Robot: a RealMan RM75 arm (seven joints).
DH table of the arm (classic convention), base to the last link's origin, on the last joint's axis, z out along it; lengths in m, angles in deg. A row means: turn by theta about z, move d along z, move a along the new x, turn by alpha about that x. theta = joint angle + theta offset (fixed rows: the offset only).
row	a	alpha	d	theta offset
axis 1	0.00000	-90.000	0.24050	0.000
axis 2	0.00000	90.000	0.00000	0.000
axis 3	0.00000	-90.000	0.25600	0.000
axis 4	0.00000	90.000	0.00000	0.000
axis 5	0.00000	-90.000	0.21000	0.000
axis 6	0.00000	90.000	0.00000	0.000
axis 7	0.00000	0.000	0.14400	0.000
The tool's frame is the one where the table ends.
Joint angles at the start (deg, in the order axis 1, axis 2, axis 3, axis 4, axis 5, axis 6, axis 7):
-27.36 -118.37 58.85 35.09 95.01 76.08 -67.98
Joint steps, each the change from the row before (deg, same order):
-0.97 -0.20 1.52 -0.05 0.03 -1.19 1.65
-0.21 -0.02 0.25 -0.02 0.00 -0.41 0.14
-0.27 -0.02 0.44 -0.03 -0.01 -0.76 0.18
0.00 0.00 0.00 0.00 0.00 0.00 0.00
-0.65 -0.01 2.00 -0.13 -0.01 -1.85 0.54
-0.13 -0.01 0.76 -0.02 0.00 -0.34 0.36
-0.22 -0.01 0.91 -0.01 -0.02 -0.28 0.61
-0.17 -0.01 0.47 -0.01 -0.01 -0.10 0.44
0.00 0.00 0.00 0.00 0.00 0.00 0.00
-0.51 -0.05 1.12 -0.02 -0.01 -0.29 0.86
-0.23 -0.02 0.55 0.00 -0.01 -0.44 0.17
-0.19 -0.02 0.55 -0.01 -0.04 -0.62 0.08
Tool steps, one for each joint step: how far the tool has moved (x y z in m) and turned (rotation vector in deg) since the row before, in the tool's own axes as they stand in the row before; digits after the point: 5 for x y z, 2 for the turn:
0.00279 0.00051 0.00842 -0.78 -0.85 2.68
0.00053 -0.00059 0.00150 0.05 -0.21 0.35
0.00036 -0.00101 0.00212 0.19 -0.42 0.48
0.00000 0.00000 0.00000 0.00 0.00 0.00
-0.00013 -0.00009 0.00669 -0.31 -1.51 1.53
-0.00020 0.00103 0.00207 -0.39 -0.45 0.68
0.00038 0.00133 0.00270 -0.60 -0.44 1.06
0.00058 0.00068 0.00163 -0.38 -0.18 0.71
0.00000 0.00000 0.00000 0.00 0.00 0.00
0.00196 0.00140 0.00440 -0.92 -0.41 1.60
0.00057 -0.00002 0.00204 -0.17 -0.34 0.53
0.00017 -0.00033 0.00188 0.02 -0.41 0.39

